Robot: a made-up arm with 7 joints.
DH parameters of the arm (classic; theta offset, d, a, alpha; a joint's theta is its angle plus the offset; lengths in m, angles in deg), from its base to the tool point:
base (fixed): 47.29 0 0.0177 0
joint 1: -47.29 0.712 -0.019 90
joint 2: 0 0.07 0.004 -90
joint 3: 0 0.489 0.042 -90
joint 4: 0 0.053 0.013 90
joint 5: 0 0.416 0.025 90
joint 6: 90 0.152 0.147 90
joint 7: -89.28 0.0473 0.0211 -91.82
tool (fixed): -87.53 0.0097 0 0
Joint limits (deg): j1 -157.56..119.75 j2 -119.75..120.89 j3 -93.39..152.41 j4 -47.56..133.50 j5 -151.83..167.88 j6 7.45..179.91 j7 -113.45..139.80
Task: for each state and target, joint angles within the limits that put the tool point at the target. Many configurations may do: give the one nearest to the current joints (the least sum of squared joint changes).
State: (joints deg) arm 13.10 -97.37 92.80 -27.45 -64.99 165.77 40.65
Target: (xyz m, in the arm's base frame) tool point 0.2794 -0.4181 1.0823
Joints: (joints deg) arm -22.34 -58.92 78.78 -47.56 -71.08 170.43 45.26
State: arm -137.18 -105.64 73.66 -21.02 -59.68 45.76 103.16
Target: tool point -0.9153 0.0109 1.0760
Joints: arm -155.25 -77.22 67.53 -26.57 -63.93 45.86 102.57
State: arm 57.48 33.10 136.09 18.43 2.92 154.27 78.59
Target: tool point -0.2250 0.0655 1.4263
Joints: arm 30.77 11.39 126.89 38.36 18.51 152.36 81.49
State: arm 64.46 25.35 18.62 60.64 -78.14 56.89 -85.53
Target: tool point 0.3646 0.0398 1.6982
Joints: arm 33.84 -5.41 -24.86 33.51 -71.22 27.38 -77.26
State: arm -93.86 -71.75 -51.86 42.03 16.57 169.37 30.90
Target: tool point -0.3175 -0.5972 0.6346
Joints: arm -91.53 -86.29 -45.46 49.08 20.54 176.17 30.90
